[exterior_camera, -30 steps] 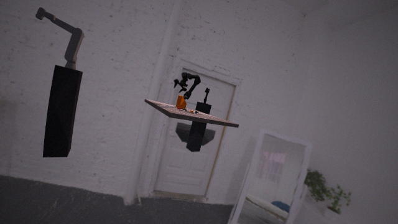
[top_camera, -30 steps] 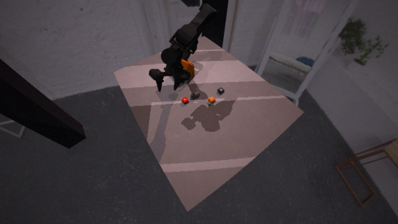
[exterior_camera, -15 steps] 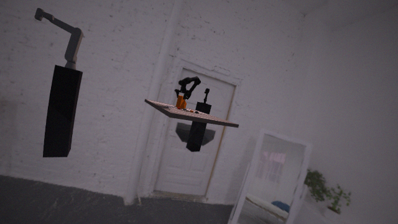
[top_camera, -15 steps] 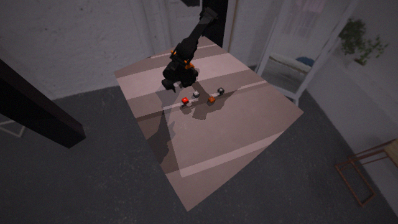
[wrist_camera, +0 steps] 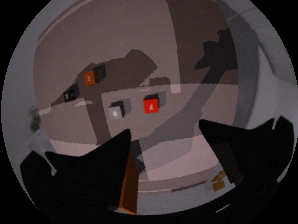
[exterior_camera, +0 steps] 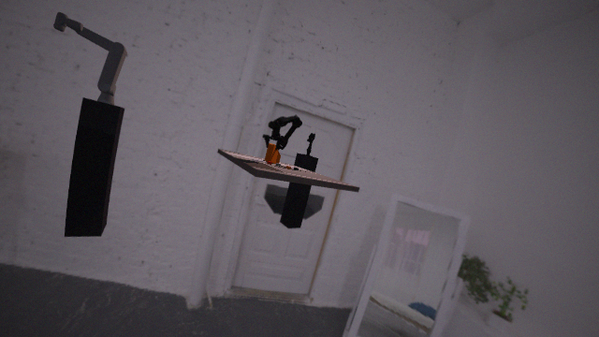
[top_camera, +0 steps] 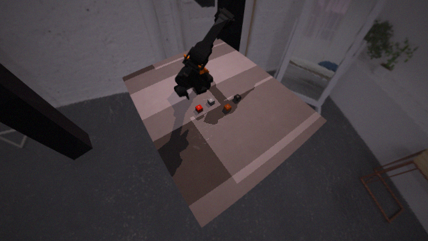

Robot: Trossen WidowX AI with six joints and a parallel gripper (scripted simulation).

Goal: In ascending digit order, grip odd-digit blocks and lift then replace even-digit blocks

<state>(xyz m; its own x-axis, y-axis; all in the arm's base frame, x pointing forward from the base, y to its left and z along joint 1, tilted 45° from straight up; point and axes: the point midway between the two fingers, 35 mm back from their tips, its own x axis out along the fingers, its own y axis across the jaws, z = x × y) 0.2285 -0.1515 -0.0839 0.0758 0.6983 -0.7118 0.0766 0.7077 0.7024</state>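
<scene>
The orange block is 10 cm ahead of my gripper tip, 15 cm to the left of it and 12 cm below it. Also, from my gripper tip: red block (1 cm to the left, 12 cm below).
</scene>
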